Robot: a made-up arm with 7 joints.
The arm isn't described. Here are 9 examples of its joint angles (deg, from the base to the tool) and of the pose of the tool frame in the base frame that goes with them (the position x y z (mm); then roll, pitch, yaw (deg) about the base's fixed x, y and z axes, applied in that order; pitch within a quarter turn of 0, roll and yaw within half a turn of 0).
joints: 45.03 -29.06 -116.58 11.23 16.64 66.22 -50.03
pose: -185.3 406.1 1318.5 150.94 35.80 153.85
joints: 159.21 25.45 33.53 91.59 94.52 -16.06 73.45
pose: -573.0 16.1 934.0 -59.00 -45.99 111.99
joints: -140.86 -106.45 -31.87 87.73 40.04 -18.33 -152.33
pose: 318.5 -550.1 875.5 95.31 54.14 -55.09
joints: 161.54 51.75 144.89 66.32 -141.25 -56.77 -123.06
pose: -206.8 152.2 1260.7 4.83 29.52 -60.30
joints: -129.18 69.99 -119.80 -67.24 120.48 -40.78 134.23
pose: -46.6 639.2 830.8 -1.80 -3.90 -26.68
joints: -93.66 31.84 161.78 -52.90 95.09 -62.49 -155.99
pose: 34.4 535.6 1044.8 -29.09 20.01 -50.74
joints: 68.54 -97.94 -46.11 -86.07 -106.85 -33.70 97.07
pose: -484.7 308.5 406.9 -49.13 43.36 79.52
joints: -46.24 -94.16 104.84 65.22 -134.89 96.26 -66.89
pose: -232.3 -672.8 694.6 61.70 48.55 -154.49
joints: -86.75 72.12 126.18 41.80 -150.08 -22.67 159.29
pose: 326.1 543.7 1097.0 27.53 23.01 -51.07
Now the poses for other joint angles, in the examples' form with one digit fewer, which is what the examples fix.
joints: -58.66 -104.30 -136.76 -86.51 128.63 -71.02 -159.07
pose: 6 -598 695 -121.7 57.9 107.1
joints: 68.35 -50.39 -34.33 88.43 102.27 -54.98 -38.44
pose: 186 299 1167 -32.3 15.2 -83.9
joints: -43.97 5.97 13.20 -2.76 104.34 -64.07 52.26
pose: -39 111 1432 86.6 -57.6 -99.3
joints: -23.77 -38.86 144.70 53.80 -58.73 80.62 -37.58
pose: -356 -497 975 164.9 -69.6 33.6
